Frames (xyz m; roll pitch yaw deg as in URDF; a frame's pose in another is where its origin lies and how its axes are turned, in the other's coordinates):
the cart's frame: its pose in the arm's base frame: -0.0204 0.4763 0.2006 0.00 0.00 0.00
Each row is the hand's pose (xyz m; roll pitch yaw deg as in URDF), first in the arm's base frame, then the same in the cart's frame.
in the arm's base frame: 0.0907 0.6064 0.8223 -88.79 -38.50 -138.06
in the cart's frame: 0.1111 0.1301 0.6217 -88.79 -38.50 -138.06
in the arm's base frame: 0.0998 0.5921 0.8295 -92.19 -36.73 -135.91
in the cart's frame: 0.1202 0.1158 0.6289 -92.19 -36.73 -135.91
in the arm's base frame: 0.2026 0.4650 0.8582 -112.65 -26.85 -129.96
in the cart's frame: 0.2230 -0.0113 0.6576 -112.65 -26.85 -129.96
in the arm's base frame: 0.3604 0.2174 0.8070 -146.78 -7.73 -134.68
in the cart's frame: 0.3808 -0.2589 0.6064 -146.78 -7.73 -134.68
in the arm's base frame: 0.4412 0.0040 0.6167 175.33 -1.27 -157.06
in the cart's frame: 0.4616 -0.4723 0.4161 175.33 -1.27 -157.06
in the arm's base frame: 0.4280 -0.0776 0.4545 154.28 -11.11 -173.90
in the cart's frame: 0.4484 -0.5539 0.2539 154.28 -11.11 -173.90
